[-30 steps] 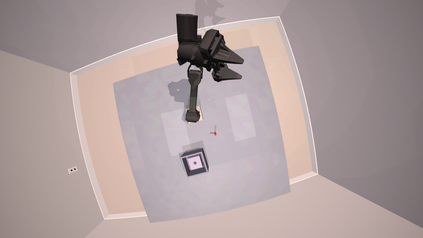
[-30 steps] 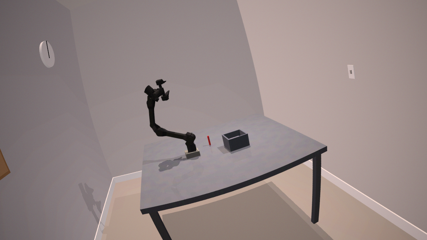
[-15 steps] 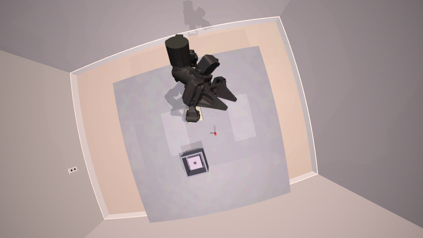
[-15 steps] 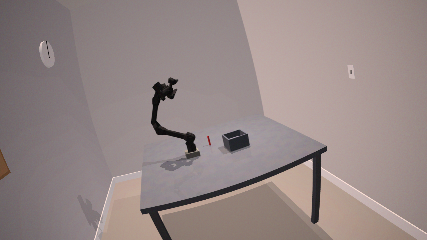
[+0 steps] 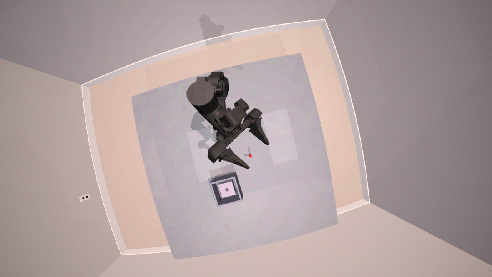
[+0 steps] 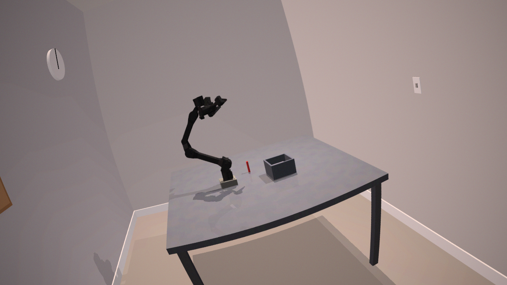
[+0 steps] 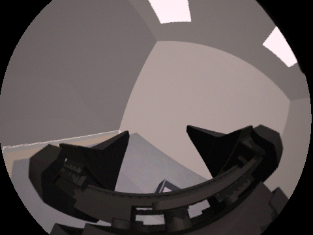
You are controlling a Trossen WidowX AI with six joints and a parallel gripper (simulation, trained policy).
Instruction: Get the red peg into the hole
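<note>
The red peg is 60 mm ahead of my gripper tip, 10 mm to the right of it and 480 mm below it. The rest, counted from my gripper tip: dark box (260 mm ahead, 190 mm to the right, 490 mm below); pale plate (260 mm ahead, 190 mm to the right, 470 mm below).
</note>
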